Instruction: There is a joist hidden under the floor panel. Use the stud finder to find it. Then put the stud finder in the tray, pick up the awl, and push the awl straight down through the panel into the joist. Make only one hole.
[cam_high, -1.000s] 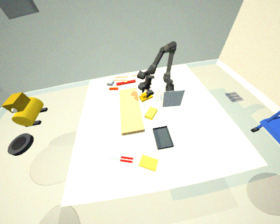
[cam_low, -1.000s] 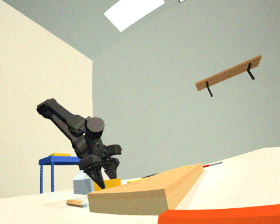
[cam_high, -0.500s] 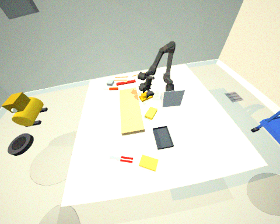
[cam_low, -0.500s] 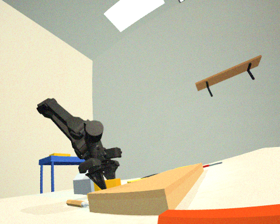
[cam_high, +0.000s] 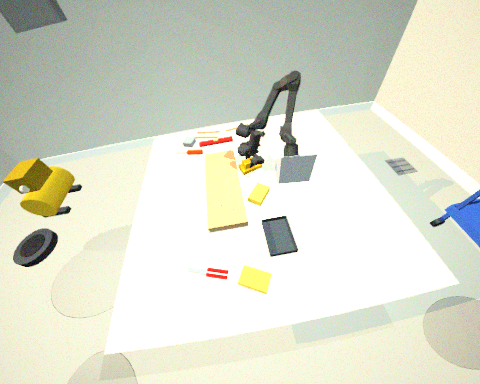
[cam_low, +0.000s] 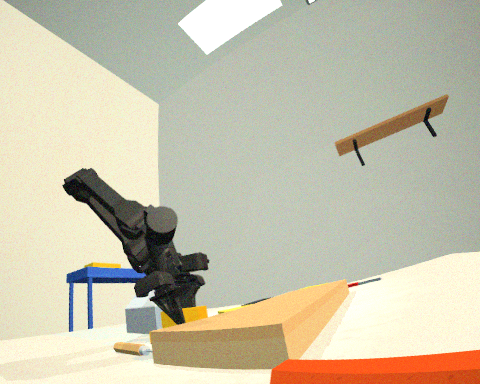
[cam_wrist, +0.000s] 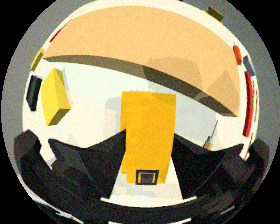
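The awl lies 120 mm to the right of my gripper tip and 20 mm below it. Also, from my gripper tip: yellow stud finder: 20 mm behind, 20 mm above, 10 mm to the right; red level: 310 mm to the right, 170 mm ahead, 10 mm below; dark tray: 450 mm to the left, 40 mm behind, 10 mm below.
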